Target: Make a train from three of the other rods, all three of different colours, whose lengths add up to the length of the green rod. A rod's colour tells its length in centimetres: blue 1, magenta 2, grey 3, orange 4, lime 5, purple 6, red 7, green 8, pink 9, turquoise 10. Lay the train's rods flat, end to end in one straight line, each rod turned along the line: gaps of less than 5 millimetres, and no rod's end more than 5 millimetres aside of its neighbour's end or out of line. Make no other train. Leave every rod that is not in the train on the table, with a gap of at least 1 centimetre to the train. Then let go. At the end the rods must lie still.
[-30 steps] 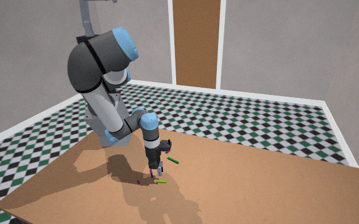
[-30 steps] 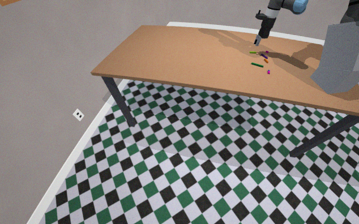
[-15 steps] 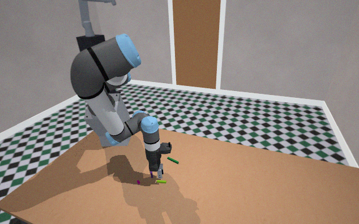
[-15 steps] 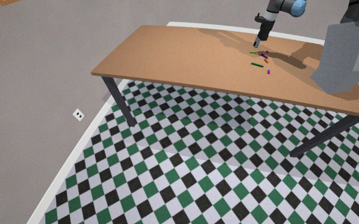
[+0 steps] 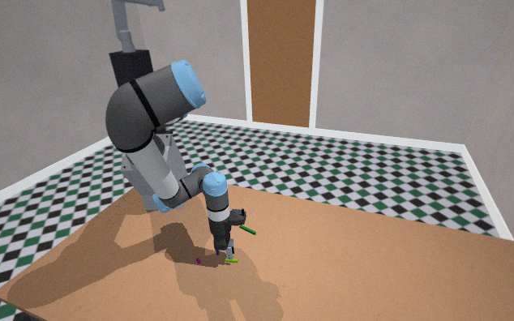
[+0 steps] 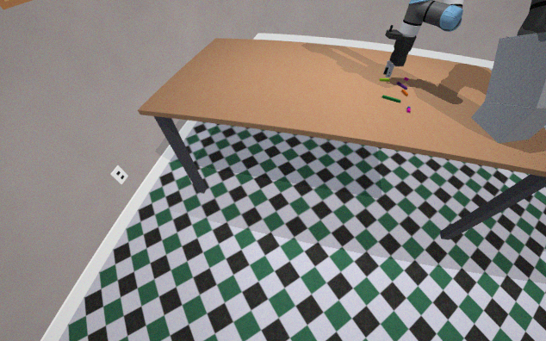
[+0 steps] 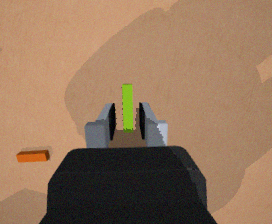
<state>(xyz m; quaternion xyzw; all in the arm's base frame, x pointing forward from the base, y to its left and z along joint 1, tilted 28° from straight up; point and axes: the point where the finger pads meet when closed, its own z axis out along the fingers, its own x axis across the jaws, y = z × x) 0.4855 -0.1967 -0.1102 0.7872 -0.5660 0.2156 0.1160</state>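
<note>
The lime rod lies 40 mm below my hand. Also, from my hand: purple rod 80 mm behind, 40 mm below, 30 mm to the left; then green rod 170 mm to the left, 40 mm below, 10 mm behind; then orange rod 100 mm to the left, 80 mm behind, 40 mm below.
</note>
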